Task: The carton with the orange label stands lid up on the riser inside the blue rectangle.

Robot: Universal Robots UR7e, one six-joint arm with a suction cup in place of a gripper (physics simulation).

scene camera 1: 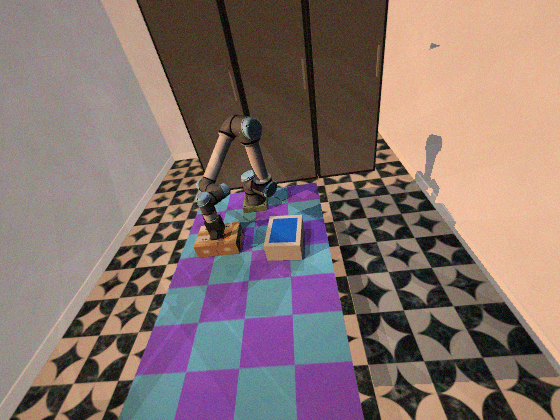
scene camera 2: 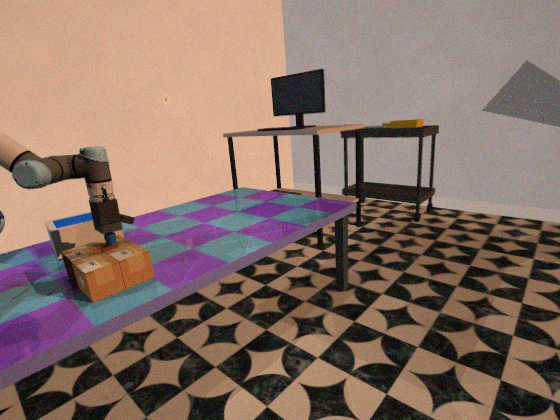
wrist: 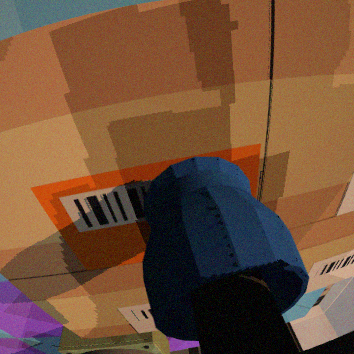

A riser shows in scene camera 1 point(284, 238) and in scene camera 2 point(65, 233); in the wrist view it is out of frame.
